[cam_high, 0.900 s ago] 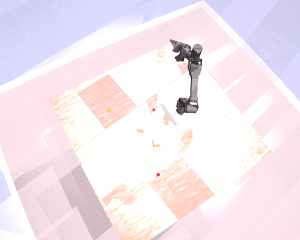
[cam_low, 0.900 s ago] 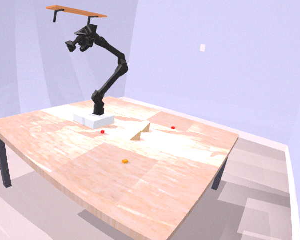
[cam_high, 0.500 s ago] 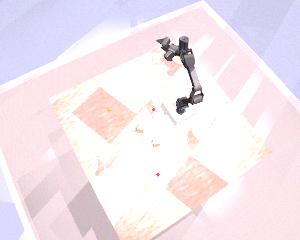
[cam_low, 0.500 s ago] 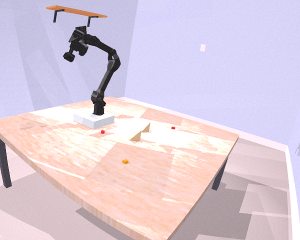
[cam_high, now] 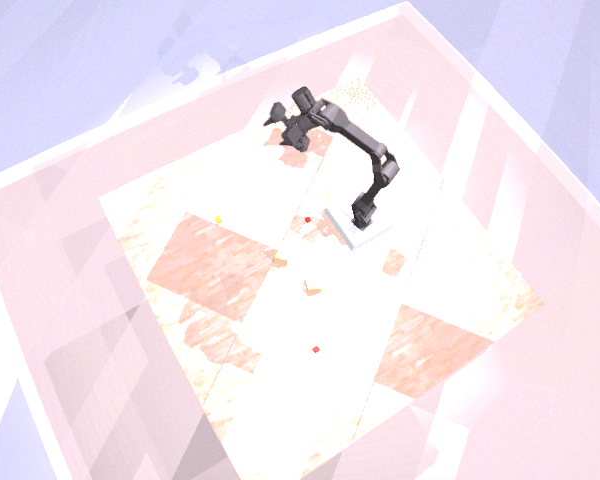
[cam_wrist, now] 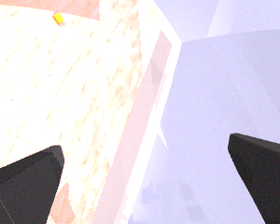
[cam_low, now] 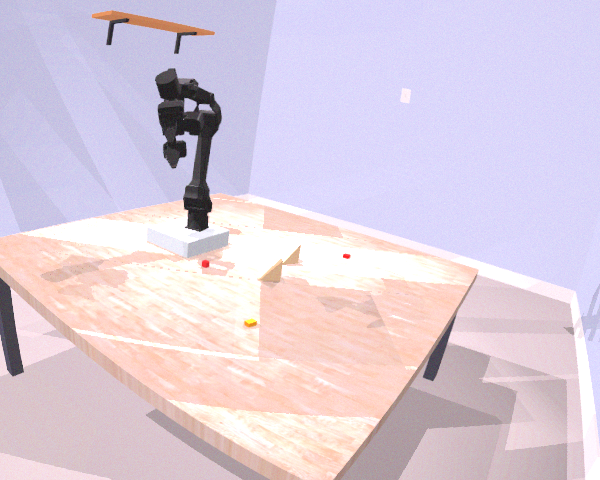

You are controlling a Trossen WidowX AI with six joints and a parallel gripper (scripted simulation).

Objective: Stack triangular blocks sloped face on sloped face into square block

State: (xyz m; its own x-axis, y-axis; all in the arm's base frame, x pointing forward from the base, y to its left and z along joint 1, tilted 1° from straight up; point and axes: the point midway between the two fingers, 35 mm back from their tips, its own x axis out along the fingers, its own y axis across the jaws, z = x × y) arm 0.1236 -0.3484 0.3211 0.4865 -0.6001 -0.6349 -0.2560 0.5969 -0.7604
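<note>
Now: the triangular block 330 mm below my gripper tip, 270 mm to the left of it and 190 mm ahead of it. From my gripper tip the other things lie so: small yellow block 340 mm below, 260 mm ahead, 20 mm to the right.
</note>
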